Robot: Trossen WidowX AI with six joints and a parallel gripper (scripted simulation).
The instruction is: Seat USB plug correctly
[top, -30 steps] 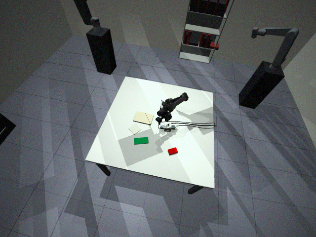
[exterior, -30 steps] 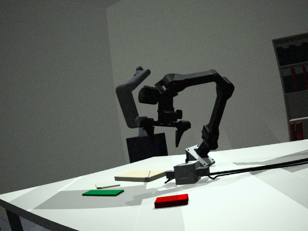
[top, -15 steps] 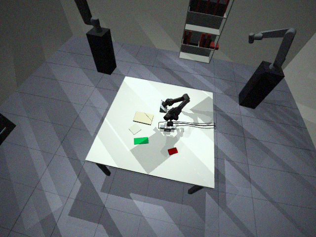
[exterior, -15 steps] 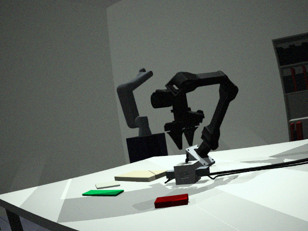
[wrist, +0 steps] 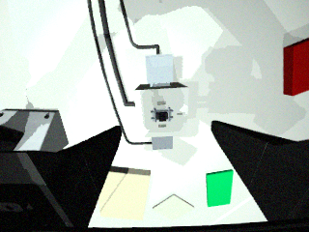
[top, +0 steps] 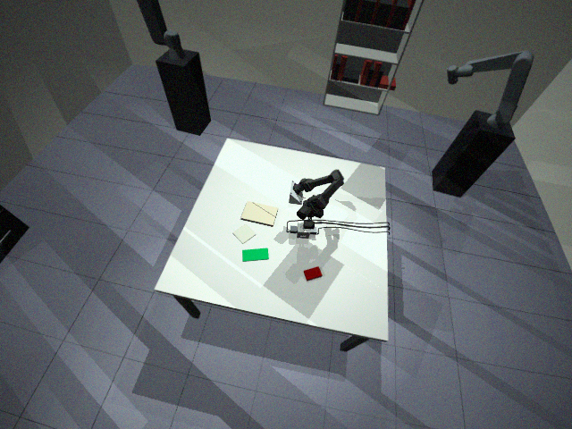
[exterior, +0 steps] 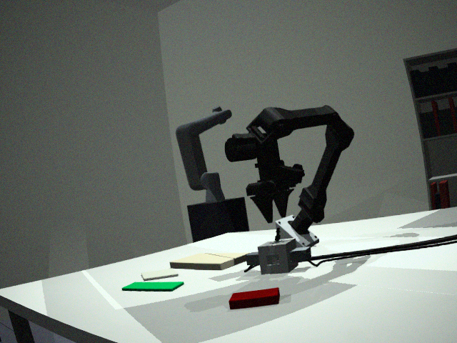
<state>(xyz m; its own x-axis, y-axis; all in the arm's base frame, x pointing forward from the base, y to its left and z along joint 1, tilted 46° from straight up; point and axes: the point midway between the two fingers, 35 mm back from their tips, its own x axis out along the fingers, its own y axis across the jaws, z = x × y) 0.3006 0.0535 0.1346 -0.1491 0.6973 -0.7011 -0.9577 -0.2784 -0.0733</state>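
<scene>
My gripper tip is 40 mm above the dark USB plug and 10 mm to the left of it. The rest, counted from my gripper tip: green flat block (250 mm to the right, 240 mm ahead, 130 mm below); then tan board (320 mm to the right, 120 mm below, 50 mm behind); then red block (260 mm ahead, 120 mm below, 110 mm to the left).
</scene>
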